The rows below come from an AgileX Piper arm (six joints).
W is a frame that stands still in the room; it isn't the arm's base.
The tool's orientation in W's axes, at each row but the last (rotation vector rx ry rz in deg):
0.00 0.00 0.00
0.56 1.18 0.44
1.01 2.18 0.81
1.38 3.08 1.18
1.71 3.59 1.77
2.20 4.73 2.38
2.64 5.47 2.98
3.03 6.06 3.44
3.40 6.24 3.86
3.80 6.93 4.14
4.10 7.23 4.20
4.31 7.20 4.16
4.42 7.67 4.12
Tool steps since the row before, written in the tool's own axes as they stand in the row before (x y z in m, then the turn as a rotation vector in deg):
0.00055 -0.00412 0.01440 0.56 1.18 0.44
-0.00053 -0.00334 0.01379 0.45 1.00 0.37
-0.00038 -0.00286 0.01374 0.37 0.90 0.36
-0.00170 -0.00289 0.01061 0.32 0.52 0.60
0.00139 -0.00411 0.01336 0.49 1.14 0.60
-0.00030 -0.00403 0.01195 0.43 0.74 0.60
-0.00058 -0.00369 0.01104 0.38 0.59 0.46
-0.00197 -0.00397 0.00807 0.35 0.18 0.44
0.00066 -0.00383 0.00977 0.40 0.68 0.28
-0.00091 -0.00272 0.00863 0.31 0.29 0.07
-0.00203 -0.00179 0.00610 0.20 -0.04 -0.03
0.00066 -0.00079 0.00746 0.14 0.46 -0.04
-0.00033 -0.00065 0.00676 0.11 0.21 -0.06
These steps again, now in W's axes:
0.00055 -0.00412 0.01440 0.56 1.18 0.44
-0.00022 -0.00348 0.01376 0.45 1.00 0.37
0.00018 -0.00310 0.01369 0.37 0.90 0.36
-0.00107 -0.00317 0.01061 0.34 0.51 0.59
0.00235 -0.00445 0.01311 0.49 1.14 0.60
0.00086 -0.00447 0.01176 0.45 0.74 0.59
0.00067 -0.00419 0.01085 0.39 0.59 0.45
-0.00087 -0.00448 0.00800 0.38 0.18 0.41
0.00198 -0.00431 0.00938 0.38 0.69 0.28
0.00034 -0.00331 0.00846 0.30 0.31 0.05
-0.00110 -0.00234 0.00615 0.20 -0.02 -0.06
0.00166 -0.00126 0.00724 0.10 0.47 -0.02
0.00064 -0.00116 0.00667 0.09 0.22 -0.06

